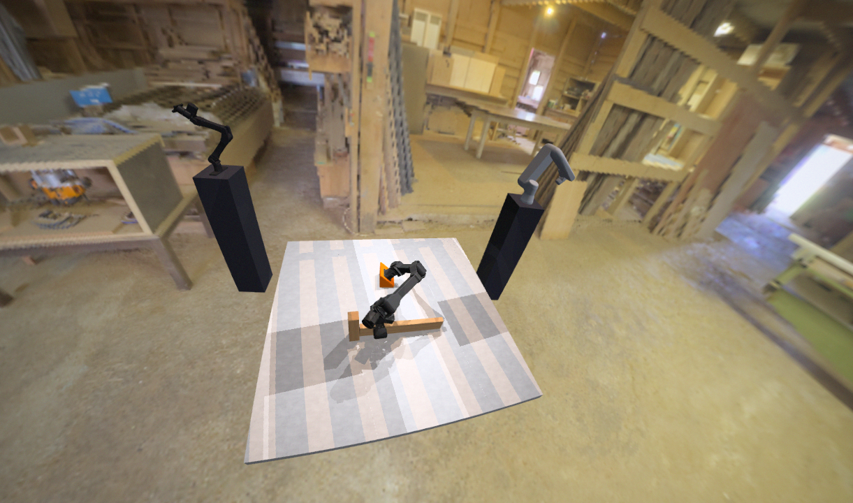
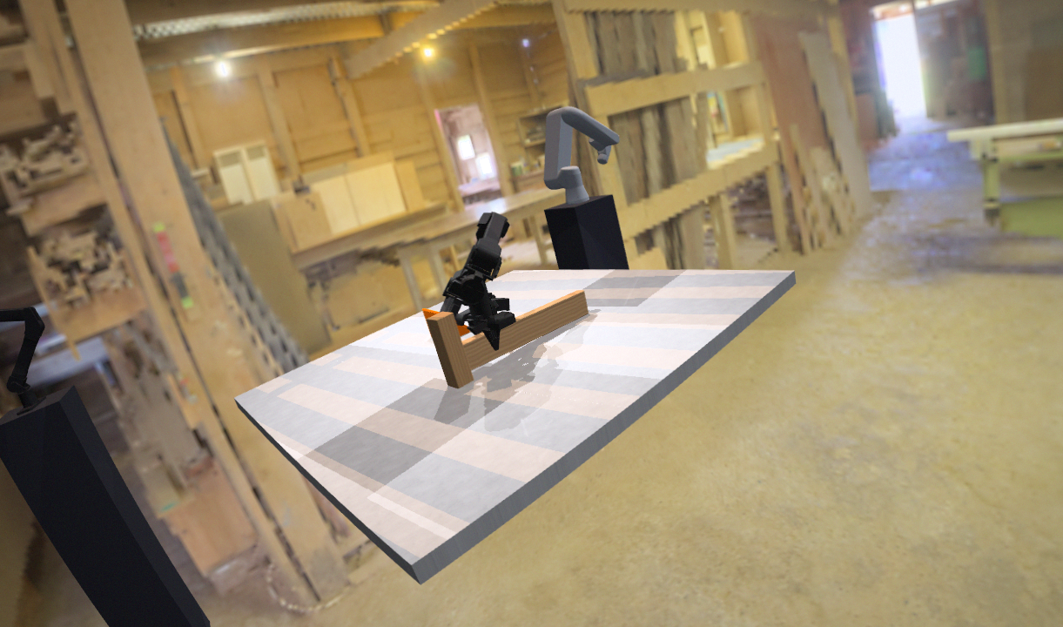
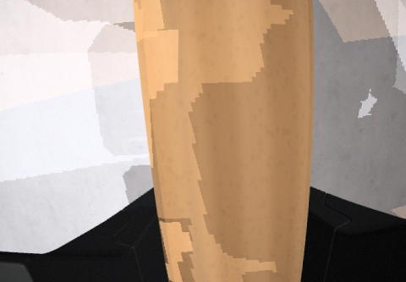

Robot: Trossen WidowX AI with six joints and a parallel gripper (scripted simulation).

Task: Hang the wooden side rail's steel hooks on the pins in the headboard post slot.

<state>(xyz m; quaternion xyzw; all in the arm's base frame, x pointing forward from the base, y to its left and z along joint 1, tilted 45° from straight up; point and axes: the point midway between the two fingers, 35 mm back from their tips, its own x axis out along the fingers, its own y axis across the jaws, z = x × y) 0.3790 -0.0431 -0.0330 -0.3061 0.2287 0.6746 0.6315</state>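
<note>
The headboard post lies 10 mm ahead of my gripper tip, 120 mm to the right of it and 50 mm above it.
</note>
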